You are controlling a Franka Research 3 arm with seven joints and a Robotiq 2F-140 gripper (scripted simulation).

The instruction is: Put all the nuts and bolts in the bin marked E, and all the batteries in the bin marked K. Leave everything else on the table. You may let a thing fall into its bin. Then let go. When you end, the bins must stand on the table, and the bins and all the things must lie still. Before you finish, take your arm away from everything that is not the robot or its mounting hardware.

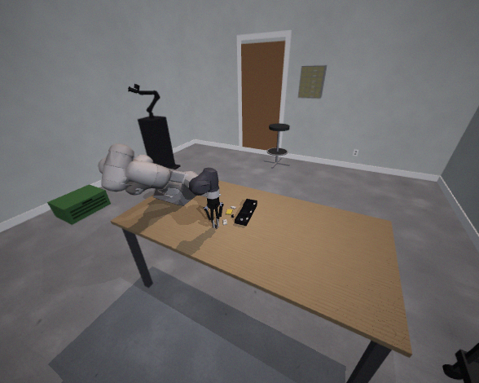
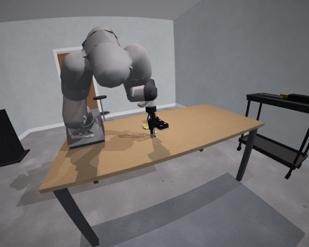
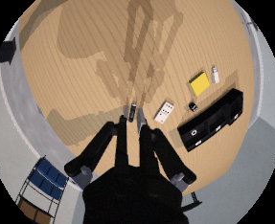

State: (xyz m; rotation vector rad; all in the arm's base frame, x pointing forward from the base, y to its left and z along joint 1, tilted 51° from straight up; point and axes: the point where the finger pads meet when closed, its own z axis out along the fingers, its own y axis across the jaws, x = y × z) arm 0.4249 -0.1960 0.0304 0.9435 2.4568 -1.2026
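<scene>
Right now my hand is 30 mm above the dark piece. Also, from my hand: yellow piece (180 mm to the left, 30 mm below, 10 mm ahead); white spotted card (60 mm to the left, 40 mm ahead, 30 mm below).
</scene>
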